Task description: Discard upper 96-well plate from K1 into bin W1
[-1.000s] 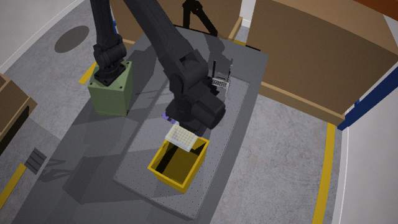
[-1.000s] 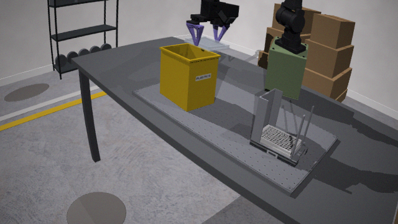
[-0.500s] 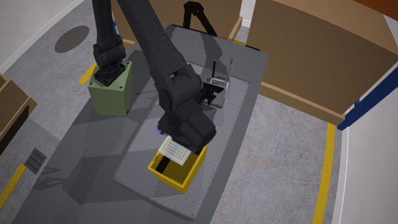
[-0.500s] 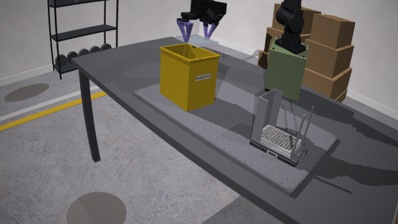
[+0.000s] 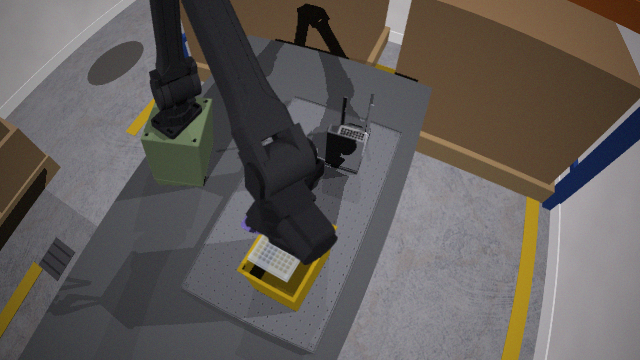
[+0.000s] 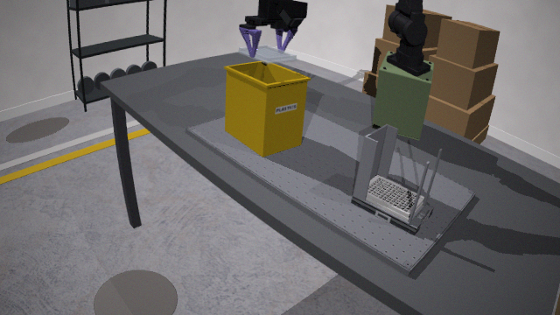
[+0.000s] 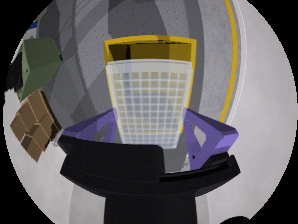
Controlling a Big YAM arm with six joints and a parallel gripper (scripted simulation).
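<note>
The yellow plastics bin W1 lies 140 mm below my hand.
</note>
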